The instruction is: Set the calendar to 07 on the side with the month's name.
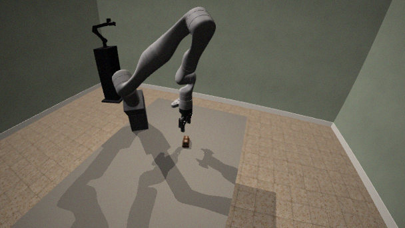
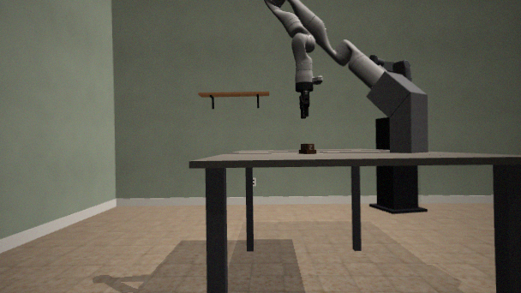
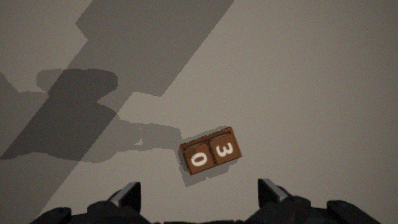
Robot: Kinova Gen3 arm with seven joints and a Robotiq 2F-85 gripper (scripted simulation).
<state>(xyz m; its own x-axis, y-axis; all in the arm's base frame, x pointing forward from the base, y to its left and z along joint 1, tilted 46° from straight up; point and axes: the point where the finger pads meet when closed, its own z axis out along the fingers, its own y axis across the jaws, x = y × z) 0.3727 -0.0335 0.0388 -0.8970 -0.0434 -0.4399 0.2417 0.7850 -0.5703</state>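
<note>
The calendar tray lies 2 cm to the left of my hand and 15 cm below it.
</note>
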